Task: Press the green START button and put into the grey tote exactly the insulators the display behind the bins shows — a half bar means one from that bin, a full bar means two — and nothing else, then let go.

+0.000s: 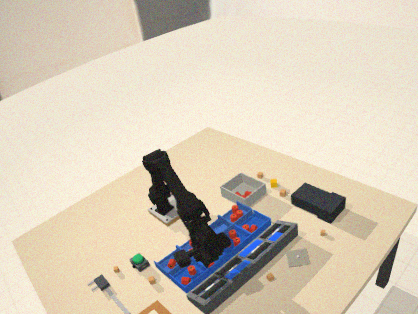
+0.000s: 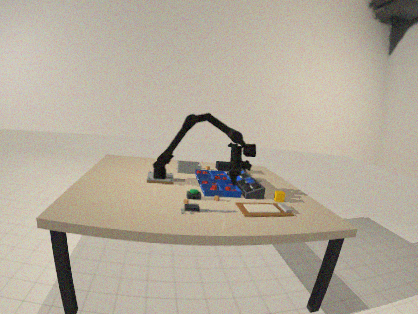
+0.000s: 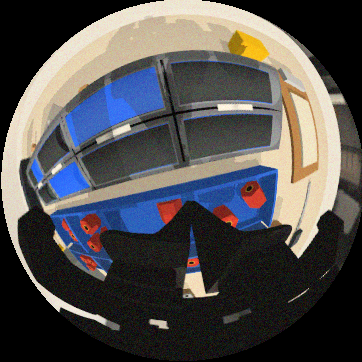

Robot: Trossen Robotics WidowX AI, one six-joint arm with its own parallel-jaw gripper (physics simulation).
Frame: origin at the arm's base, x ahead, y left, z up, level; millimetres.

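Seen in the pictures: gripper, fingertip midpoint: (image 1: 206,266) (image 2: 233,185) (image 3: 190,204); arm's base, link origin: (image 1: 164,209) (image 2: 159,177).
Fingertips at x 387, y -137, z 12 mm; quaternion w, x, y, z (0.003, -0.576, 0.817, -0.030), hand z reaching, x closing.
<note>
Pixels of each thing's top centre, then the offset from my fingertips to it.
- grey tote, top centre: (image 1: 242,184) (image 3: 79,275) (image 2: 189,163) 413 mm left, 173 mm back, 20 mm up
- green START button, top centre: (image 1: 137,257) (image 2: 194,189) 126 mm right, 238 mm back, 7 mm up
- black box, top centre: (image 1: 317,196) (image 2: 231,162) 501 mm left, 145 mm ahead, 22 mm up
- yellow block, top centre: (image 2: 280,192) 162 mm right, 199 mm ahead, 12 mm up
- grey plate, top centre: (image 1: 297,255) 224 mm left, 223 mm ahead, 19 mm down
- wooden frame, top centre: (image 3: 309,122) (image 2: 265,206) 288 mm right, 57 mm ahead, 16 mm down
- plug-like tool, top centre: (image 1: 106,294) (image 3: 306,220) (image 2: 209,207) 305 mm right, 205 mm back, 14 mm down
My gripper (image 3: 190,204) (image 2: 234,180) is shut and empty, its fingertips pressed together low over the blue bins (image 1: 220,228) (image 2: 208,187) (image 3: 141,215), on the side by the display. Red insulators (image 1: 236,215) (image 3: 254,194) lie in several bins; one (image 3: 168,209) lies just beyond the fingertips. The grey display (image 1: 270,250) (image 3: 233,111) stands behind the bins with some bars lit blue (image 3: 114,101). The grey tote (image 1: 231,188) (image 2: 188,167) holds red insulators (image 1: 243,194). The green START button (image 1: 138,258) (image 2: 194,191) stands left of the bins.
A black box (image 1: 318,202) lies at the far right. A yellow block (image 1: 273,183) (image 2: 279,196) (image 3: 248,43), a grey plate (image 1: 298,257), a wooden frame (image 2: 264,214) (image 3: 305,170), a plug-like tool (image 1: 102,283) and small tan cubes (image 1: 270,276) lie around the bins.
</note>
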